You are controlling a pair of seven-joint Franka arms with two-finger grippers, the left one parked.
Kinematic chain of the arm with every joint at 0, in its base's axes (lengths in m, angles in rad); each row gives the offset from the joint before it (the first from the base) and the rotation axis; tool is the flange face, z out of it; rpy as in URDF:
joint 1: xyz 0 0 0.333 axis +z
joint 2: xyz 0 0 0 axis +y
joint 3: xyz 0 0 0.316 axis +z
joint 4: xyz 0.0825 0 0 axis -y
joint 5: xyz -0.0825 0 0.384 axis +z
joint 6: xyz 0 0 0 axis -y
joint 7: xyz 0.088 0 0 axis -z
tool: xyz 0 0 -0.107 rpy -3.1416 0 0
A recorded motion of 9 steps. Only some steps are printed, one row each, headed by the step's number.
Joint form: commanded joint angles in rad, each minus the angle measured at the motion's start. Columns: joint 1, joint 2, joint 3, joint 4, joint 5, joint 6, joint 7.
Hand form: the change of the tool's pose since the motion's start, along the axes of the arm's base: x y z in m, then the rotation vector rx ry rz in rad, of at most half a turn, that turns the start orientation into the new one. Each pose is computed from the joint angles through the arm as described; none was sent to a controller.
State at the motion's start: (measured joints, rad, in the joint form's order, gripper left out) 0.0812 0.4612 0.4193 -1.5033 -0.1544 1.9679 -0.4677
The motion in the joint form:
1: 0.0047 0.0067 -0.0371 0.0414 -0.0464 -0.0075 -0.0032
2: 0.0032 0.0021 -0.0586 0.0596 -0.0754 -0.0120 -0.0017
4: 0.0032 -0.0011 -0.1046 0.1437 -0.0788 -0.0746 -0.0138
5: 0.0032 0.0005 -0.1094 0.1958 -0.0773 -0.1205 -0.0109
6: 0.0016 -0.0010 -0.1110 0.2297 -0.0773 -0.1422 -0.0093
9: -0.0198 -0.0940 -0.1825 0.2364 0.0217 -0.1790 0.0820
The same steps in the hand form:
1: 0.0163 -0.0199 0.0109 -0.0416 -0.0463 -0.0170
2: 0.0244 -0.0345 0.0205 -0.0701 -0.0766 -0.0334
4: 0.0397 -0.0642 0.0537 -0.0915 -0.1021 -0.0789
5: 0.0426 -0.0703 0.0731 -0.0927 -0.1057 -0.0978
6: 0.0443 -0.0744 0.0884 -0.0895 -0.1182 -0.1098
9: 0.0351 -0.1217 0.1466 -0.0237 -0.1413 -0.3055

